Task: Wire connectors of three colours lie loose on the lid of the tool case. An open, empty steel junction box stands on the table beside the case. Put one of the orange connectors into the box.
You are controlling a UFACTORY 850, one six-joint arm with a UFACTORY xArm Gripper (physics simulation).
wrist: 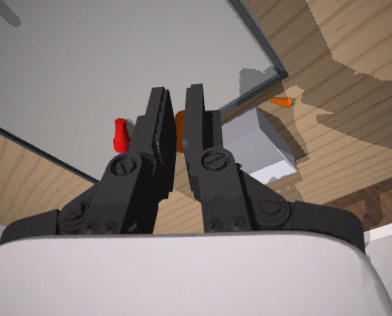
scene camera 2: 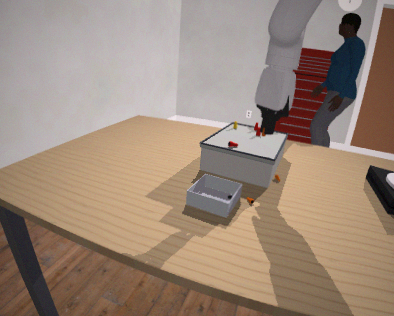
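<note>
My gripper (scene camera 2: 268, 131) (wrist: 182, 111) is shut on an orange connector (scene camera 2: 263, 132) (wrist: 180, 131), partly hidden between the fingers, over the tool case lid (scene camera 2: 250, 143) (wrist: 95, 65). The open steel junction box (scene camera 2: 206, 202) (wrist: 245, 126) stands on the table in front of the case in the scene view, below and away from the gripper; no connector shows inside. Two more orange connectors (scene camera 2: 250, 200) (scene camera 2: 277, 177) lie on the table by the box and the case; one orange connector (wrist: 281, 102) on the table shows in the wrist view.
A red connector (scene camera 2: 233, 144) lies near the lid's front edge; more red ones (scene camera 2: 258, 130) are near the gripper. One red connector (wrist: 121, 136) shows left of the fingers. A yellow connector (scene camera 2: 235, 125) is at the lid's back. A black object (scene camera 2: 381, 187) is at the table's right.
</note>
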